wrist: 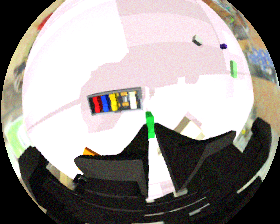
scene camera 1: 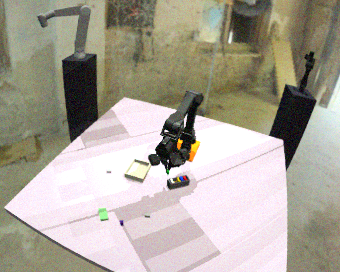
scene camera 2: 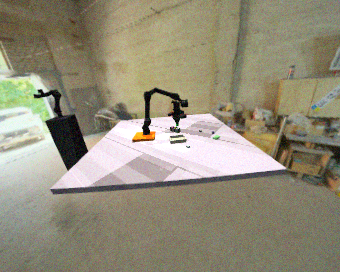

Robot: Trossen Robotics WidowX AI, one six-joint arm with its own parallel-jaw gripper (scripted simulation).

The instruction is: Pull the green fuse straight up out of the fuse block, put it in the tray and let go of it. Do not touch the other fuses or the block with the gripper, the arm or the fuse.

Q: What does my gripper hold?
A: A green fuse.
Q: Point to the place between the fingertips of my gripper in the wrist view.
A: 150, 126
